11 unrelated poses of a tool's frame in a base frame.
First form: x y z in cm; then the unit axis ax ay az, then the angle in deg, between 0 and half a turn.
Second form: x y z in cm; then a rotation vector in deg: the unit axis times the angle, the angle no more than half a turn. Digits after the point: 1 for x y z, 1 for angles.
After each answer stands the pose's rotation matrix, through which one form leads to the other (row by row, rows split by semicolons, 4 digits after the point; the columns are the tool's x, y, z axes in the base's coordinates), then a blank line. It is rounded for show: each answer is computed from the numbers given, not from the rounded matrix.
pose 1, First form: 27.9, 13.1, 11.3, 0.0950, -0.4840, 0.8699, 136.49
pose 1, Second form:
27.9, 13.1, 11.3, 13.0, -66.1, 118.7
-0.7097 -0.6782 -0.1906; 0.5196 -0.3211 -0.7918; 0.4758 -0.6610 0.5803

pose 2, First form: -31.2, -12.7, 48.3, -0.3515, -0.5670, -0.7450, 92.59
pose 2, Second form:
-31.2, -12.7, 48.3, -32.5, -52.5, -69.0
0.0839 0.9525 -0.2927; -0.5359 0.2908 0.7926; 0.8401 0.0903 0.5349

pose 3, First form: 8.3, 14.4, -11.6, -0.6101, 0.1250, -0.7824, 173.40
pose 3, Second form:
8.3, 14.4, -11.6, -105.8, 21.7, -135.7
-0.2514 -0.0621 0.9659; -0.2419 -0.9622 -0.1248; 0.9372 -0.2651 0.2269

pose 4, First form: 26.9, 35.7, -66.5, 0.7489, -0.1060, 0.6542, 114.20
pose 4, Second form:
26.9, 35.7, -66.5, 85.5, -12.1, 74.7
0.3808 -0.7086 0.5940; 0.4848 -0.3941 -0.7808; 0.7874 0.5853 0.1935

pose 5, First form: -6.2, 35.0, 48.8, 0.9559, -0.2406, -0.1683, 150.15
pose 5, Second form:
-6.2, 35.0, 48.8, 143.5, -36.1, -25.3
0.8390 -0.3457 -0.4202; -0.5133 -0.7592 -0.4002; -0.1807 0.5514 -0.8144

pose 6, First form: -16.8, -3.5, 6.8, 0.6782, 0.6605, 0.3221, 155.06
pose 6, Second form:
-16.8, -3.5, 6.8, 105.2, 102.4, 49.9
-0.0297 0.7183 0.6951; 0.9900 -0.0749 0.1197; 0.1380 0.6917 -0.7089

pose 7, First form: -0.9, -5.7, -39.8, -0.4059, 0.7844, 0.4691, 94.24
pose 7, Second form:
-0.9, -5.7, -39.8, -38.3, 73.9, 44.2
0.1030 -0.8097 0.5778; 0.1259 0.5868 0.7999; -0.9867 -0.0096 0.1624

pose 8, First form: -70.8, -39.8, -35.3, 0.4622, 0.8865, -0.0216, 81.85
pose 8, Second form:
-70.8, -39.8, -35.3, 37.8, 72.6, -1.8
0.3251 0.3730 0.8690; 0.3303 0.8163 -0.4740; -0.8861 0.4411 0.1422

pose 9, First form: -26.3, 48.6, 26.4, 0.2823, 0.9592, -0.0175, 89.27
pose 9, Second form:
-26.3, 48.6, 26.4, 25.2, 85.6, -1.6
0.0914 0.2848 0.9542; 0.2498 0.9210 -0.2988; -0.9640 0.2657 0.0130

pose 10, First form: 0.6, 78.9, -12.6, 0.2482, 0.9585, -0.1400, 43.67
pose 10, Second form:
0.6, 78.9, -12.6, 10.8, 41.9, -6.1
0.7404 0.1625 0.6523; -0.0308 0.9775 -0.2085; -0.6715 0.1343 0.7288

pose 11, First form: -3.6, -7.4, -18.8, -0.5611, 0.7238, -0.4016, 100.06
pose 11, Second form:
-3.6, -7.4, -18.8, -56.1, 72.4, -40.2
0.1951 -0.0816 0.9774; -0.8725 0.4407 0.2110; -0.4480 -0.8939 0.0148

